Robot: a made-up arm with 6 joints.
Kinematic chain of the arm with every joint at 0, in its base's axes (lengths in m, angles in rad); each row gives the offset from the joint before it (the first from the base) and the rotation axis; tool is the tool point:
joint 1: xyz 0 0 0.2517 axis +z
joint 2: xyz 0 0 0 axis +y
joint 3: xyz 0 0 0.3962 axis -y
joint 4: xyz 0 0 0 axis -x
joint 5: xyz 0.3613 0 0 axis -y
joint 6: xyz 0 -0.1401 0 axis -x
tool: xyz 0 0 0
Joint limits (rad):
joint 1: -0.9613..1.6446
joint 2: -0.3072..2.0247
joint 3: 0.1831..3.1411
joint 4: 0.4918..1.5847
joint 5: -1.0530..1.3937
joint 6: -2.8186..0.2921
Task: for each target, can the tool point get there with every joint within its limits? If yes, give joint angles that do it. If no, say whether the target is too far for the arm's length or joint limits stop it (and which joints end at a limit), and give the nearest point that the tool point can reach.
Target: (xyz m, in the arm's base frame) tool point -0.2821 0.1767 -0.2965
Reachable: no: joint limits stop it (at a limit: joint 1, joint 2, joint 3, joint 4) | nearest point -0.0310 0.3932 -0.3076 | short by 0.332 m
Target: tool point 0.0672 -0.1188 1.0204
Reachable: yes | joints -0.6447 0.2112 1.3292 1.1705 0.1947 -0.8011
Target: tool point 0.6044 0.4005 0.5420
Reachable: yes | joints 0.6249 1.2634 1.3574 1.3640 1.0373 -0.2308
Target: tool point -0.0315 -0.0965 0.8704
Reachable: yes | joints -0.5226 0.6514 2.5811 0.7823 -0.3116 -1.0959
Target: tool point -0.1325 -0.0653 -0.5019
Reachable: no: joint limits stop it (at a limit: joint 1, joint 2, joint 3, joint 4) | nearest point 0.0837 -0.3357 -0.2879 | short by 0.407 m
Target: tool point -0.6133 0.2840 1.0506
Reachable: no: too far | nearest point -0.3890 0.1801 0.8634 | short by 0.310 m
